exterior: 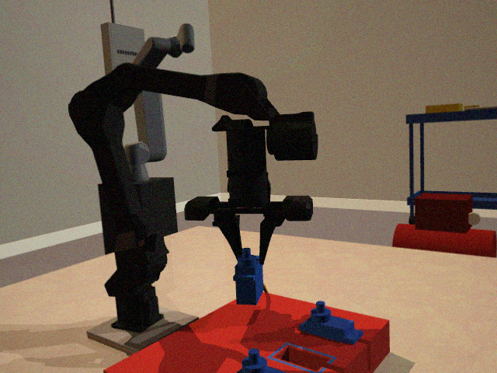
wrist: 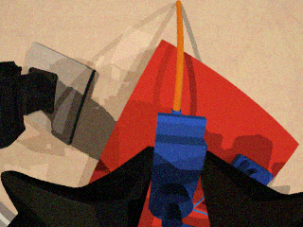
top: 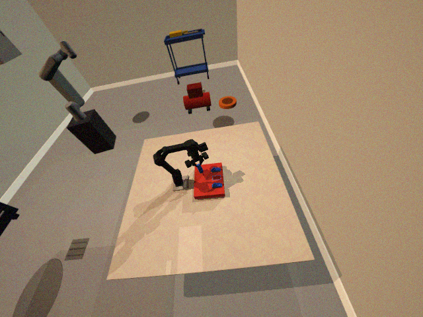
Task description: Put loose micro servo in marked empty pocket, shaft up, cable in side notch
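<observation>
My gripper tip is now 100 mm above the red deck, 90 mm to the left of it and 10 mm short of it.
</observation>
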